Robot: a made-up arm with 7 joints.
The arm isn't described. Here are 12 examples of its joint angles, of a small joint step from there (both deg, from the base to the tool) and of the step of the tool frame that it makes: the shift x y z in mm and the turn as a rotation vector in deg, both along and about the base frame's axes.
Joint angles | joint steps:
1: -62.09 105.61 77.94 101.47 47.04 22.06 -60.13 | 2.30 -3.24 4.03 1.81 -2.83 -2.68 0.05
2: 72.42 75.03 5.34 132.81 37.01 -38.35 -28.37 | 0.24 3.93 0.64 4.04 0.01 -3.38 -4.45
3: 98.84 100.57 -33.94 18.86 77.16 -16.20 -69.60 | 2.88 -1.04 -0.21 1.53 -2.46 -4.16 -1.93
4: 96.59 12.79 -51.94 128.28 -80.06 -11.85 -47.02 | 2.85 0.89 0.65 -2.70 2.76 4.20 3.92
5: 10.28 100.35 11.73 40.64 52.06 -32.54 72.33 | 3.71 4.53 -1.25 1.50 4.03 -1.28 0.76
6: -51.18 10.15 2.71 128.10 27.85 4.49 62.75 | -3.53 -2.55 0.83 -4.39 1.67 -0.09 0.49
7: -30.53 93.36 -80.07 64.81 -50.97 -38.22 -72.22 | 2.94 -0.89 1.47 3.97 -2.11 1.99 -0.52
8: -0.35 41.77 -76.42 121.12 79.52 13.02 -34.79 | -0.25 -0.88 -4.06 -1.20 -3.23 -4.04 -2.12
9: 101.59 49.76 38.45 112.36 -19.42 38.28 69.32 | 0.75 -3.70 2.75 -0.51 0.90 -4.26 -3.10
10: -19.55 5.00 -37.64 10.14 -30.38 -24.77 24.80 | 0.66 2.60 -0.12 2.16 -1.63 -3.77 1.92
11: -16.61 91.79 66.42 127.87 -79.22 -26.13 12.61 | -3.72 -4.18 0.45 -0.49 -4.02 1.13 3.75
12: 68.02 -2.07 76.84 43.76 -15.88 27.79 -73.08 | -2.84 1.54 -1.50 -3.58 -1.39 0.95 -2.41
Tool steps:
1: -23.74 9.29 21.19 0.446 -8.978 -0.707
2: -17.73 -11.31 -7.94 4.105 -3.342 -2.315
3: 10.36 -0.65 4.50 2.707 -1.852 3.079
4: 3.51 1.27 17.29 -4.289 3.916 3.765
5: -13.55 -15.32 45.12 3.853 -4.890 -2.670
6: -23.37 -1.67 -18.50 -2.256 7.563 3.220
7: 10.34 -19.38 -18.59 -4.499 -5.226 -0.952
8: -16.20 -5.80 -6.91 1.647 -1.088 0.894
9: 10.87 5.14 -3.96 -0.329 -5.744 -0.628
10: 14.45 20.31 -1.65 -3.408 -2.095 -2.420
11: 5.53 15.37 -18.69 -4.204 -0.627 7.071
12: -2.06 1.14 -25.79 1.215 7.038 -2.065
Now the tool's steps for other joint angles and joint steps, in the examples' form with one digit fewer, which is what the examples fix.
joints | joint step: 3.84 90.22 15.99 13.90 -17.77 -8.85 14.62 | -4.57 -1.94 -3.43 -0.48 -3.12 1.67 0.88
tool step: 0.2 0.7 -28.4 -2.09 11.24 2.26
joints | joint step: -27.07 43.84 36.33 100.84 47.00 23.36 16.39 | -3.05 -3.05 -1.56 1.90 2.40 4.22 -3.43
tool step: -14.6 -16.1 -20.4 -5.09 6.58 2.12
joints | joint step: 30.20 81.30 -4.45 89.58 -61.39 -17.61 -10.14 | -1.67 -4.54 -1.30 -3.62 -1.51 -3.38 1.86
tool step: 17.5 8.0 -38.6 -3.11 7.41 0.95
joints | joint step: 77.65 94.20 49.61 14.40 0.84 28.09 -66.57 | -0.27 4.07 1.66 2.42 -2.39 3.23 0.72
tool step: -46.7 -12.2 16.2 0.21 0.67 3.45
